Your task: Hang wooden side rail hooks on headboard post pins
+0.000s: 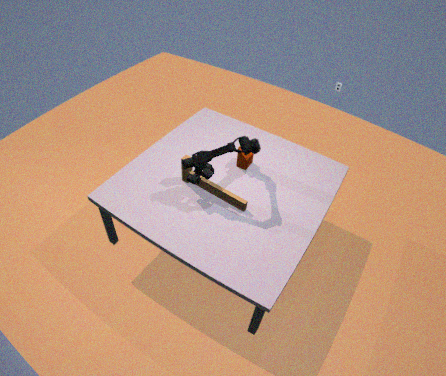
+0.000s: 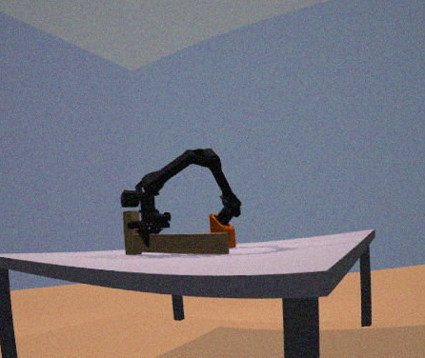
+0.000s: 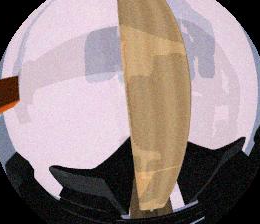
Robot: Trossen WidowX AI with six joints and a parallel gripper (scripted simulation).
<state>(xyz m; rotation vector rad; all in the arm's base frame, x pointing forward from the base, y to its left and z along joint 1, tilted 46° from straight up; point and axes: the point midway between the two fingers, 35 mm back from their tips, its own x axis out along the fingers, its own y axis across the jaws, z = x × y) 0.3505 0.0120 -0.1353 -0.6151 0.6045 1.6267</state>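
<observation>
Right now the headboard post is 100 mm to the right of my gripper tip, 50 mm above it and 10 mm ahead of it.
</observation>
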